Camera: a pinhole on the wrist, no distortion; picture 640 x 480 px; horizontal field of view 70.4 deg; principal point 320.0 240.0 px. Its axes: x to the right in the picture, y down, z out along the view. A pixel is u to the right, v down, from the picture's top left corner.
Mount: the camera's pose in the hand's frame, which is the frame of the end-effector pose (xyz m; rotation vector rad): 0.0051 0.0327 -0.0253 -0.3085 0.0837 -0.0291
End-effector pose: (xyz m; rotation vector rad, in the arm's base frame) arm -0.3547 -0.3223 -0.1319 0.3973 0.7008 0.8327
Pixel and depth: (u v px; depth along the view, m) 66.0 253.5 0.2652
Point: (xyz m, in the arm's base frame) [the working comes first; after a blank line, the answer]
In the camera's frame: -0.1485 0.0079 0.2652

-0.3133 -0.3502 0.1568
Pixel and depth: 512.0 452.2 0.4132
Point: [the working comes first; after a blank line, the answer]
In the camera's frame: 0.1749 0.1933 0.4132

-0.2238 0.0400 0.1807
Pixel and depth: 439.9 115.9 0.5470
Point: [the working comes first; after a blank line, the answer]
In the camera's frame: 0.1446 -0.1496 0.5470

0.0812 -0.1680 0.1928
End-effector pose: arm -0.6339 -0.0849 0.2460 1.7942 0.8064 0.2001
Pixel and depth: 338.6 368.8 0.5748
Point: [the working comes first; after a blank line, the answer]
In the camera's frame: 0.0236 0.1632 0.5748

-0.1844 -0.4582 0.3688
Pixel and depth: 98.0 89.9 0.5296
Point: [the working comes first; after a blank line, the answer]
In the camera's frame: -0.2592 -0.1752 0.5296

-0.4996 -0.6463 0.1203
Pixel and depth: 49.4 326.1 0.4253
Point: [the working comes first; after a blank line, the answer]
In the camera's frame: -0.2537 0.0807 0.4253

-0.4987 -0.5430 0.3767
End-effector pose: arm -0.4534 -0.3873 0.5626 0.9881 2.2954 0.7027
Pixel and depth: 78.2 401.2 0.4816
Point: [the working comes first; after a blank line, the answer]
In the camera's frame: -0.2567 0.1711 0.4816

0.0974 -0.2370 0.5561
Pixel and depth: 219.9 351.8 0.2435
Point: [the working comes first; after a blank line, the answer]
In the camera's frame: -0.0537 0.0600 0.2435

-0.2332 -0.2616 0.5380
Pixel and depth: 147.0 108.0 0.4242
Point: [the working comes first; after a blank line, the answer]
In the camera's frame: -0.1618 -0.1234 0.4242

-0.0803 -0.3449 0.3197
